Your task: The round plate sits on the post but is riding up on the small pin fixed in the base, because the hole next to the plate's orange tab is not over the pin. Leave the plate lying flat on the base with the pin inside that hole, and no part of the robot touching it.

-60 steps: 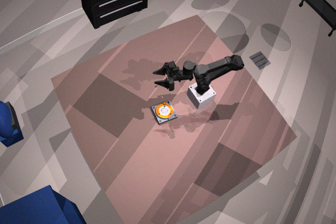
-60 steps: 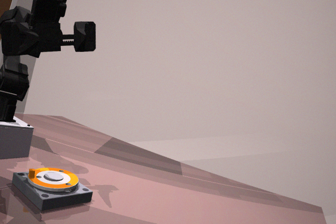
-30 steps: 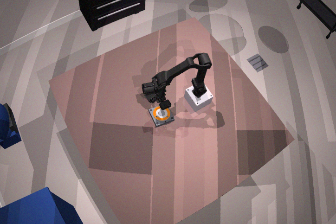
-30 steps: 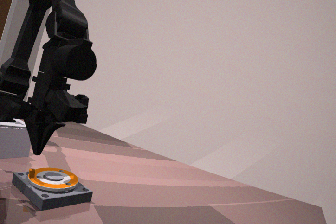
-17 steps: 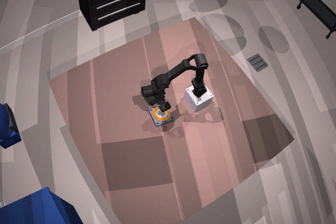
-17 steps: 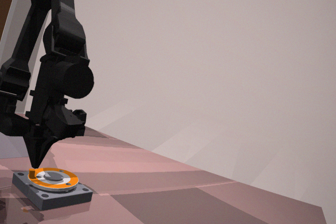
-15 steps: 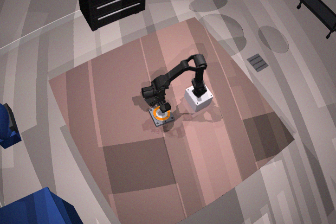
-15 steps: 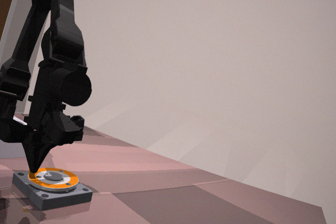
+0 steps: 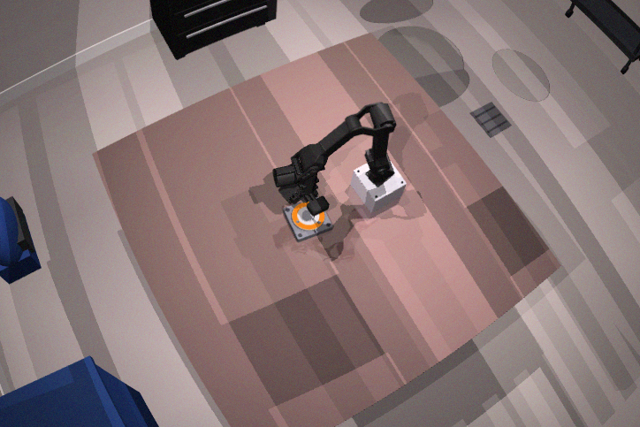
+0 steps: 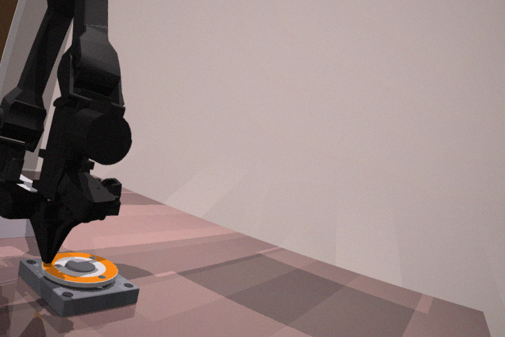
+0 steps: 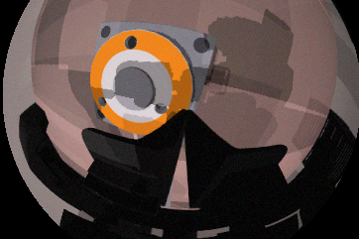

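My gripper tip is now 30 mm to the right of the round plate, 10 mm short of it and 10 mm above it. From my gripper tip the other things lie so: square grey base: 50 mm to the left, 20 mm below, 20 mm ahead.
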